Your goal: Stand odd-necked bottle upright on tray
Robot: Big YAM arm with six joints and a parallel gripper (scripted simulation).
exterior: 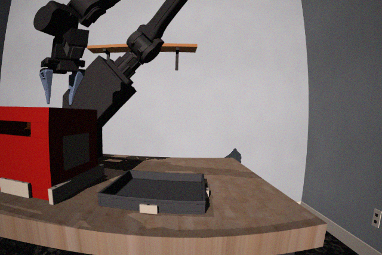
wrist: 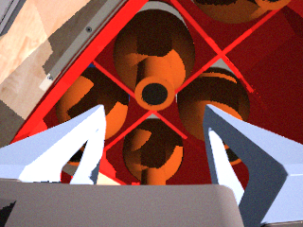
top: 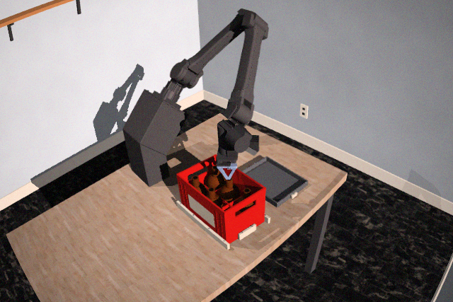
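Now: hand 110 mm above the red crate and 40 mm to the left of it. From my hand the other things lie so: dark grey tray 230 mm to the left, 180 mm below, 10 mm ahead.
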